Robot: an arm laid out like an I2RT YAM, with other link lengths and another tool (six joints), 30 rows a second.
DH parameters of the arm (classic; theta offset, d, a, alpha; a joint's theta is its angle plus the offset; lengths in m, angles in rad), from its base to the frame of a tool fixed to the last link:
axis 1: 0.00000 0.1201 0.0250 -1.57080
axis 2: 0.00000 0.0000 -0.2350 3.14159
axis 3: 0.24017 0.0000 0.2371 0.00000
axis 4: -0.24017 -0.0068 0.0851 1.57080
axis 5: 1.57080 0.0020 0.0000 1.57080
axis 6: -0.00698 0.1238 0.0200 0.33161
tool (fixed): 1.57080 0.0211 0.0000 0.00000
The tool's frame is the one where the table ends.
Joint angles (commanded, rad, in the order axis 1, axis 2, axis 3, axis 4, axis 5, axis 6), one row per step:
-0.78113, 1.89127, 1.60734, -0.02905, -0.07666, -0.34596
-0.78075, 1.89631, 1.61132, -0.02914, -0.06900, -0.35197
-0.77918, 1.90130, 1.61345, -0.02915, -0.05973, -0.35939
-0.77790, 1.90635, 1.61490, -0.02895, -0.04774, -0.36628
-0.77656, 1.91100, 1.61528, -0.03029, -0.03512, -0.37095
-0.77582, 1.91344, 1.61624, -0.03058, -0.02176, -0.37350
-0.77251, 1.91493, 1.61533, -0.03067, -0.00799, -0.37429
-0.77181, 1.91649, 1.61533, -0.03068, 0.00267, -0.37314
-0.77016, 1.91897, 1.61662, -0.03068, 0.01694, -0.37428
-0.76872, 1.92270, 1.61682, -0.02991, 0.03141, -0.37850
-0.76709, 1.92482, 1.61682, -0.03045, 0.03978, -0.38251
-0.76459, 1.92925, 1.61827, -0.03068, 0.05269, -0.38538
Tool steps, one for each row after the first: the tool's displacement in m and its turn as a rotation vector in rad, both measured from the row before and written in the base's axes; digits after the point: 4 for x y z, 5 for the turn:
0.0002, -0.0013, -0.0008, -0.00523, 0.00618, -0.00506
0.0004, -0.0009, -0.0016, -0.00537, 0.00867, -0.00494
-0.0001, -0.0012, -0.0019, -0.00520, 0.00938, -0.00795
-0.0003, -0.0011, -0.0025, -0.00221, 0.00978, -0.00914
-0.0008, -0.0012, -0.0008, -0.00359, 0.00591, -0.01109
-0.0001, -0.0001, -0.0012, -0.00198, 0.00541, -0.00947
-0.0008, -0.0009, -0.0008, -0.00061, 0.00279, -0.00975
-0.0006, -0.0010, -0.0006, -0.00328, 0.00486, -0.01147
-0.0006, -0.0011, -0.0016, -0.00428, 0.00813, -0.01084
-0.0001, -0.0003, -0.0011, -0.00277, 0.00657, -0.00494
0.0001, -0.0006, -0.0016, -0.00274, 0.00727, -0.00871

